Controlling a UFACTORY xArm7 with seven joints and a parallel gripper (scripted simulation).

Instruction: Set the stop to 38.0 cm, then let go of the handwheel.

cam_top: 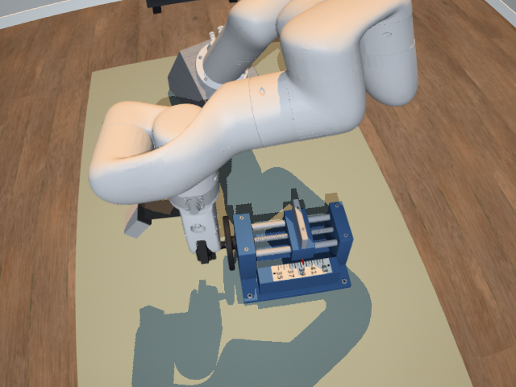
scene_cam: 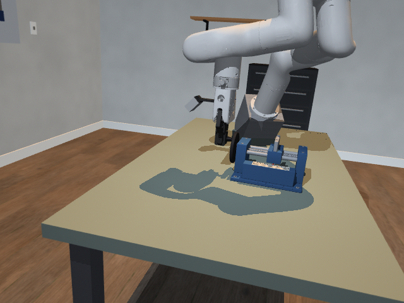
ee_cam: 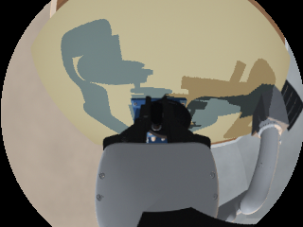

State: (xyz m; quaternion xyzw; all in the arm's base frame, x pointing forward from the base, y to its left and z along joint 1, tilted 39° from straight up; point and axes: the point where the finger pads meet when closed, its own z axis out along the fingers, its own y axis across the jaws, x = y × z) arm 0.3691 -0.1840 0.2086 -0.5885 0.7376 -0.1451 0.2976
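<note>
My gripper is now 20 mm to the right of the handwheel and 10 mm above it. The rest, counted from my hand: stop plate: 20 mm ahead, 160 mm to the left, 10 mm below.
</note>
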